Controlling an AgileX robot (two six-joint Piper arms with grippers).
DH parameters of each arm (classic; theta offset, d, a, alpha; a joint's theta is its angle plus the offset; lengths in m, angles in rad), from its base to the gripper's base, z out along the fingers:
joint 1: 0 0.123 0 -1.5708
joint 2: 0.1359 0 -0.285 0
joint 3: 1.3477 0 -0.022 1.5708
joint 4: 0 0.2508 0 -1.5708
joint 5: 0 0 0.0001 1.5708
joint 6: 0 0.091 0 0
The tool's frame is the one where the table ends.
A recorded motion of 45 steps. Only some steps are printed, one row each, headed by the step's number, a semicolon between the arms.
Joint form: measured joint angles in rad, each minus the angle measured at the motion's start. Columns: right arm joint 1, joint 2, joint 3, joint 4, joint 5, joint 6; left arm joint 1, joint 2, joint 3, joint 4, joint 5, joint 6.
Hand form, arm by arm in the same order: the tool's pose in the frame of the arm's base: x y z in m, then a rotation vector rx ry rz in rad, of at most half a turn. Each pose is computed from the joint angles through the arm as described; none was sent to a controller.
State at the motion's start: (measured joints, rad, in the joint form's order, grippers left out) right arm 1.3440 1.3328 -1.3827 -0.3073 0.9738 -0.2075; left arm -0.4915 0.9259 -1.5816 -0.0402 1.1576 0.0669
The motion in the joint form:
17: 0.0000 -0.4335 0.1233 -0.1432 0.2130 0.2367; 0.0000 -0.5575 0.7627 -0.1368 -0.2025 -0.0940
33: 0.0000 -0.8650 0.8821 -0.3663 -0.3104 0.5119; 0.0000 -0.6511 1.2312 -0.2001 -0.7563 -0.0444
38: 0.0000 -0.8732 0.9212 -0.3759 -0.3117 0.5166; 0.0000 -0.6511 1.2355 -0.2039 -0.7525 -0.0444
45: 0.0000 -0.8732 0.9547 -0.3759 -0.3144 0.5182; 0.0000 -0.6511 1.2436 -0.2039 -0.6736 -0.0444
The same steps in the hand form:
17: 0.0661 0.1230 0.4426 -1.3359 1.7593 0.1903; 0.0266 -0.0291 0.3721 0.4561 1.9651 -0.5427
33: 0.0539 0.0780 0.3017 -1.2326 1.5469 0.3167; 0.0585 -0.0409 0.2786 0.3341 1.8047 -0.5738
38: 0.0541 0.0770 0.2902 -1.2532 1.5580 0.2946; 0.0584 -0.0411 0.2768 0.3339 1.8132 -0.5766
45: 0.0540 0.0772 0.2795 -1.2773 1.5738 0.2784; 0.0561 -0.0417 0.2675 0.3631 1.8966 -0.5704

